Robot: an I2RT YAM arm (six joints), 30 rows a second.
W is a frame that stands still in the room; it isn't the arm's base.
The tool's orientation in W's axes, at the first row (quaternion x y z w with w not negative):
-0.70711 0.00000 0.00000 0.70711
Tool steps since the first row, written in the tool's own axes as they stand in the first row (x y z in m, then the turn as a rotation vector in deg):
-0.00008 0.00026 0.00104 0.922 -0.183 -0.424
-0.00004 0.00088 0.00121 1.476 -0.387 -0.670
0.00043 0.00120 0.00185 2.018 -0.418 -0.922
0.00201 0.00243 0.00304 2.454 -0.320 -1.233
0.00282 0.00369 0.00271 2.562 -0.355 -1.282
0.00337 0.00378 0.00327 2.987 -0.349 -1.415
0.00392 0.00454 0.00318 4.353 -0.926 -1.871
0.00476 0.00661 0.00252 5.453 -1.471 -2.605
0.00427 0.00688 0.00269 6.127 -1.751 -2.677
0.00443 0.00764 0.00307 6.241 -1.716 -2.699
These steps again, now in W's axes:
-0.00008 0.00104 -0.00026 0.922 -0.424 0.183
-0.00004 0.00121 -0.00088 1.476 -0.670 0.387
0.00043 0.00185 -0.00120 2.018 -0.922 0.418
0.00201 0.00304 -0.00243 2.454 -1.233 0.320
0.00282 0.00271 -0.00369 2.562 -1.282 0.355
0.00337 0.00327 -0.00378 2.987 -1.415 0.349
0.00392 0.00318 -0.00454 4.353 -1.871 0.926
0.00476 0.00252 -0.00661 5.453 -2.605 1.471
0.00427 0.00269 -0.00688 6.127 -2.677 1.751
0.00443 0.00307 -0.00764 6.241 -2.699 1.716

